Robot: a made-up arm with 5 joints.
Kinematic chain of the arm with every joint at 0, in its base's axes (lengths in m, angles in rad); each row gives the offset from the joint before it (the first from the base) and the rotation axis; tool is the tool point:
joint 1: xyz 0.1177 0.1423 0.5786 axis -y
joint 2: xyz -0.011 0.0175 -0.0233 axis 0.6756 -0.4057 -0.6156
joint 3: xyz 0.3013 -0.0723 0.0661 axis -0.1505 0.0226 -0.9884
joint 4: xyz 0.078 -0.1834 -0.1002 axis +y
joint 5: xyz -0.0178 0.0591 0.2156 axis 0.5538 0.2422 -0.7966
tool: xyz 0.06 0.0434 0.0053
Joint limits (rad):
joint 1: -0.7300..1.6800
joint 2: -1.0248..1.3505
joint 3: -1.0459..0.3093
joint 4: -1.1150..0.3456
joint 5: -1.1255..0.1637
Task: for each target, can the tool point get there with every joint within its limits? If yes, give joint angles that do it. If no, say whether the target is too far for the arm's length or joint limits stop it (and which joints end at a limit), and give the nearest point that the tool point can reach.
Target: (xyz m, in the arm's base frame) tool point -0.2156 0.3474 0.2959
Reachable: no: joint limits stop it (at a limit: joint 1, joint 2, joint 3, joint 4, joint 5) | nearest point 0.2295 0.2070 0.4060 | short by 0.480 m
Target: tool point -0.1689 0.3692 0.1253
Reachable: no: joint limits stop it (at a limit: joint 1, joint 2, joint 3, joint 4) | nearest point 0.2488 0.4893 0.2070 | short by 0.442 m
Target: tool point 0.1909 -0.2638 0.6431
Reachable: yes | joints 0.2099 1.0734 -0.0497 -0.2473 -0.0409
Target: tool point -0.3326 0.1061 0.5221
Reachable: no: joint limits stop it (at a limit: joint 1, joint 3, joint 5) | nearest point -0.0348 -0.0033 0.7621 | short by 0.398 m
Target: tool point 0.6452 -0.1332 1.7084
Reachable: no: too far | nearest point 0.3378 0.0395 1.0501 | short by 0.747 m
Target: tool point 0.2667 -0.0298 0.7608
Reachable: yes | joints 0.4382 0.2575 -0.0450 -0.6502 -0.8442
